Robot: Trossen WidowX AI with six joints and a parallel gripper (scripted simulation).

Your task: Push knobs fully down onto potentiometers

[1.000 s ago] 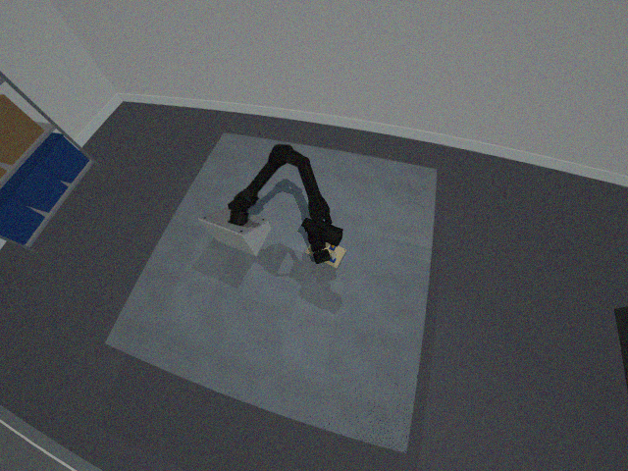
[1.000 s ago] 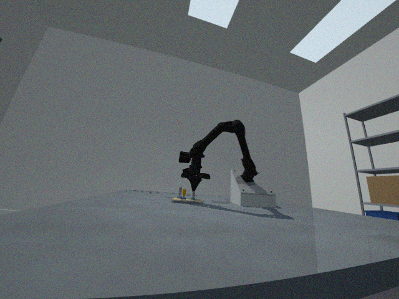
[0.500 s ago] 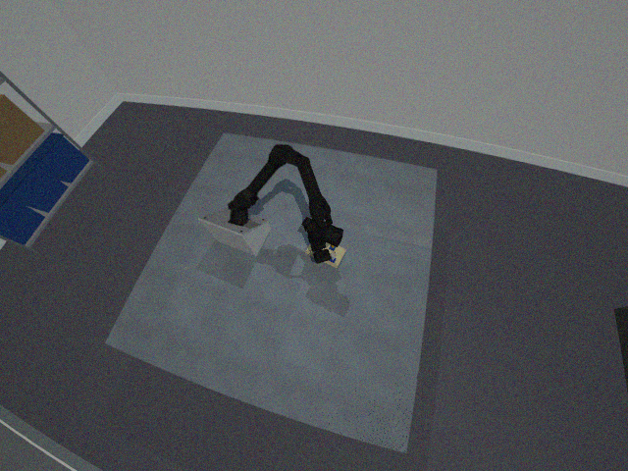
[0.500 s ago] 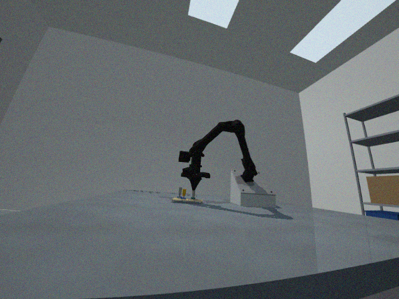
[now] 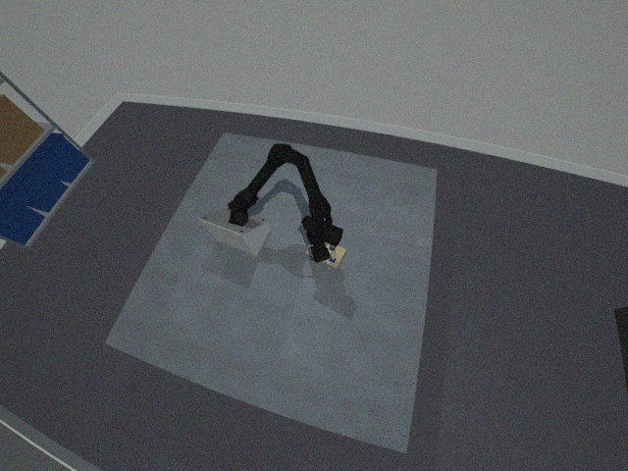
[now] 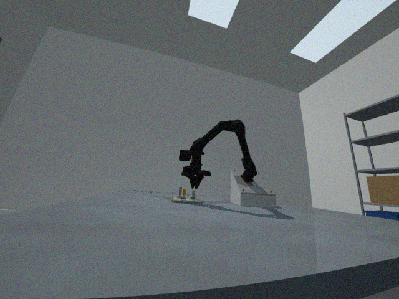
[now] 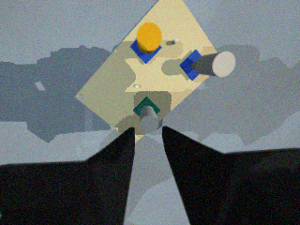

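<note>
Right now the grey knob is 3 cm below my gripper tip. From my gripper tip the other things lie so: orange knob: 6 cm ahead, 4 cm to the left, 2 cm below.
</note>
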